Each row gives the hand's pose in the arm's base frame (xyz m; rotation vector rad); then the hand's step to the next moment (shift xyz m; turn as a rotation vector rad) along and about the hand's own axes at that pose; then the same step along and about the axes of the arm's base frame.
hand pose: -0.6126 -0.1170 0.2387 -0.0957 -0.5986 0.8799
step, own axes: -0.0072 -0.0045 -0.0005 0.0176 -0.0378 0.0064
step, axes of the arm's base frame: -0.0001 -0.0082 -0.0022 0.0315 -0.0122 0.0253
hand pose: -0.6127 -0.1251 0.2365 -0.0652 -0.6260 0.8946
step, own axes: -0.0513 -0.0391 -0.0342 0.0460 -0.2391 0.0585
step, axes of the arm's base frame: 0.0223 -0.0563 -0.0408 0.1592 -0.1296 0.1434
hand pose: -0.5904 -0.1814 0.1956 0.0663 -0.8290 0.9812
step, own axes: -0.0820 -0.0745 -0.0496 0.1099 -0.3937 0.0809
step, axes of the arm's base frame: 0.0624 -0.0813 -0.0651 0.2810 -0.1829 0.2474
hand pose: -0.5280 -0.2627 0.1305 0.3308 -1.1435 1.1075
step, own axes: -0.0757 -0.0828 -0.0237 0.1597 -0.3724 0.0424
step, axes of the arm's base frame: 0.0829 -0.0619 -0.0495 0.2841 -0.1194 0.2665
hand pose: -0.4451 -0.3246 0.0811 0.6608 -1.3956 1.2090
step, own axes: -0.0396 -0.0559 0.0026 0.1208 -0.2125 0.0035
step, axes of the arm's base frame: 0.0583 -0.0297 -0.0206 0.1632 -0.0420 0.1771
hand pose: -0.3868 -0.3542 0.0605 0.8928 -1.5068 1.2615
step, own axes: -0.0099 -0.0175 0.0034 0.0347 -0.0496 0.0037
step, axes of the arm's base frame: 0.0185 -0.0073 -0.0045 0.0356 -0.0124 0.0475
